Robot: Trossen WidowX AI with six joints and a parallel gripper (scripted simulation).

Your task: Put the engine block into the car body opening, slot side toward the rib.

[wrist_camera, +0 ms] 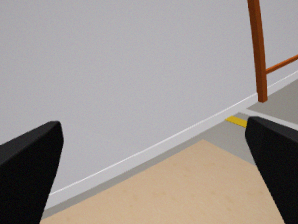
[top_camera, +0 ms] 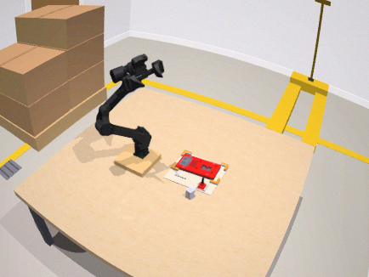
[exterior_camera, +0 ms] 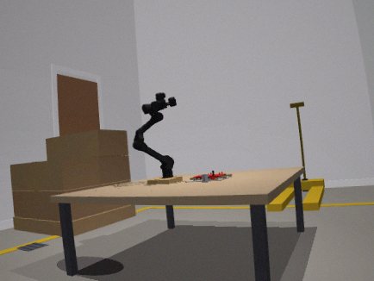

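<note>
Now: gripper tip 20 cm short of the grey engine block, 1 cm to the right of it and 51 cm above it.
</note>
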